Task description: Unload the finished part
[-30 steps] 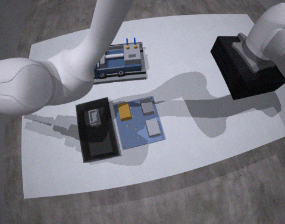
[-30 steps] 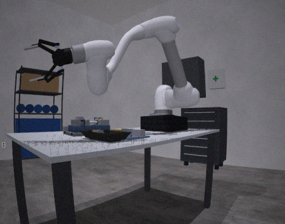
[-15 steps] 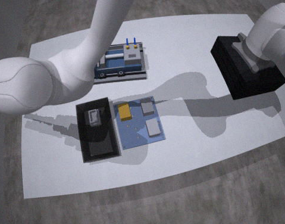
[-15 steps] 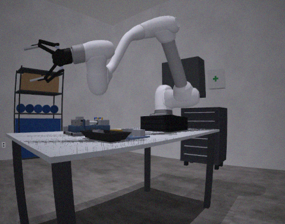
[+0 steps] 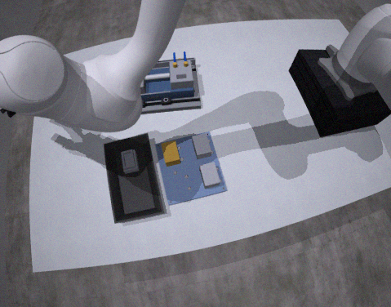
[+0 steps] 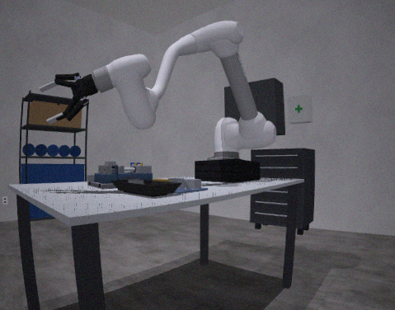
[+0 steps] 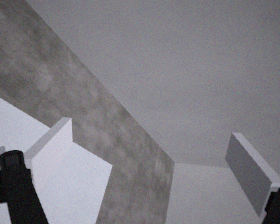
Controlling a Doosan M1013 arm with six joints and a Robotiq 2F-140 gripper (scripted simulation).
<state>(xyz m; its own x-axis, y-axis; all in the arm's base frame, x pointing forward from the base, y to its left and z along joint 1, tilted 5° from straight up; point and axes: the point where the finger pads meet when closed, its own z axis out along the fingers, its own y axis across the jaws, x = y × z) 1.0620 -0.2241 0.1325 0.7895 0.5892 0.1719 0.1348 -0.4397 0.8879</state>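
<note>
Now: hand 420 mm past the vise, 280 mm above it and 10 mm to the left of it. From my hand the other things lie so: blue plate 430 mm behind, 320 mm below, 290 mm to the left; then yellow block 390 mm behind, 300 mm below, 240 mm to the left.
</note>
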